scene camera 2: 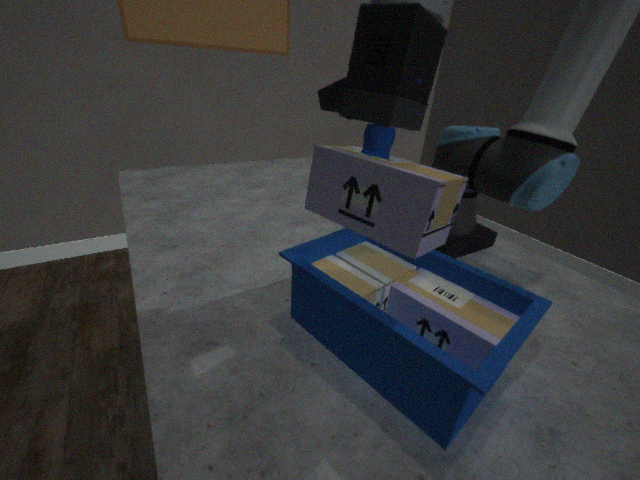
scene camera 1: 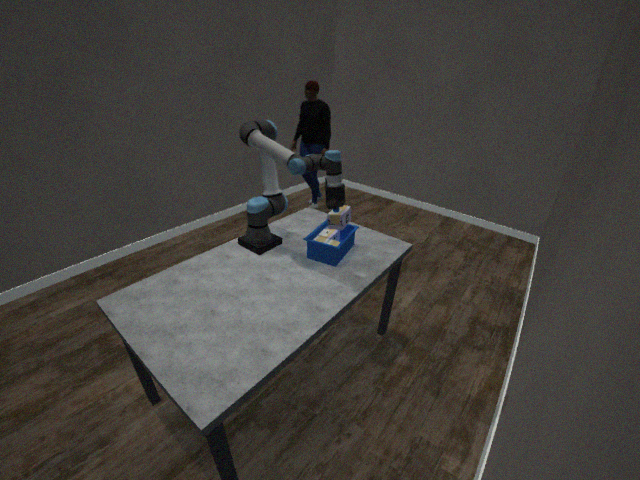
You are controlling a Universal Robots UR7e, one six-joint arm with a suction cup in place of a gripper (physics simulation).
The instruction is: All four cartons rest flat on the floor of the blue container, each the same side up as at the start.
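Places are measured from the arm's base along level axes (x ahead, y left, z up), in millimetres.
Pixels of known places: hand, its tool point: (scene camera 2: 371, 165) (scene camera 1: 336, 213); arm's base, origin of its link: (scene camera 1: 258, 237).
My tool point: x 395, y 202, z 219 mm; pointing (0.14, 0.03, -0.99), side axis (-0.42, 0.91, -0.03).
Observation:
Ahead of a thing's pixels: the offset from my tool point to its top centre. Level surfaces: height alone.
The blue container @(48 mm back, 44 mm left, 141 mm down) (scene camera 1: 321, 253) (scene camera 2: 367, 338) stands on the table. My gripper (scene camera 1: 336, 208) (scene camera 2: 378, 147), a blue suction cup, is shut on a carton @(3 mm ahead, 28 mm left, 21 mm up) (scene camera 1: 338, 219) (scene camera 2: 372, 198) by its top. That carton hangs above the container, roughly level, its printed arrows pointing up, apart from the cartons below. Inside, in scene camera 2, a carton with a barcode label @(105 mm back, 85 mm left, 171 mm down) (scene camera 2: 447, 292) lies at the near right end, arrows up. Two cartons with tan tops, one @(67 mm back, 45 mm right, 171 mm down) (scene camera 2: 379, 260) behind the other @(16 mm ahead, 23 mm right, 170 mm down) (scene camera 2: 343, 273), lie side by side at the far left end. Their undersides are hidden.
The grey table @(261 mm down) (scene camera 1: 232, 310) (scene camera 2: 217, 403) carries the robot's base (scene camera 1: 260, 240) beside the container. A person (scene camera 1: 314, 124) stands behind the table. An orange panel (scene camera 2: 206, 25) hangs on the wall.

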